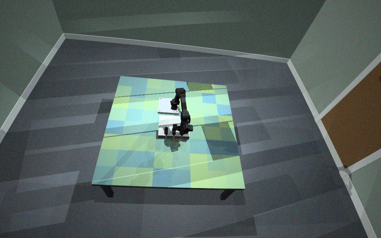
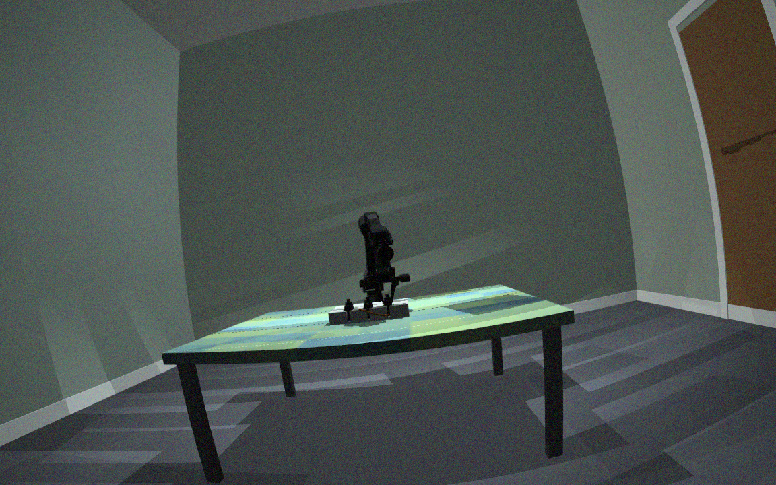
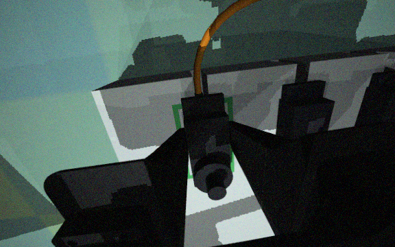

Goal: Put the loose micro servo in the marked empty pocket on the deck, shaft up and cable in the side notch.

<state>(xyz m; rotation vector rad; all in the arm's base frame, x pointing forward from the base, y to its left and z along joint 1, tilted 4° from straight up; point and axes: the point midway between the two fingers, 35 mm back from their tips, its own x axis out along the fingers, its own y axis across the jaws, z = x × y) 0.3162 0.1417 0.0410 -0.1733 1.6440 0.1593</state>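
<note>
Now: gripper tip 11 cm past the white deck, 10 cm to the left of it and 3 cm above it.
</note>
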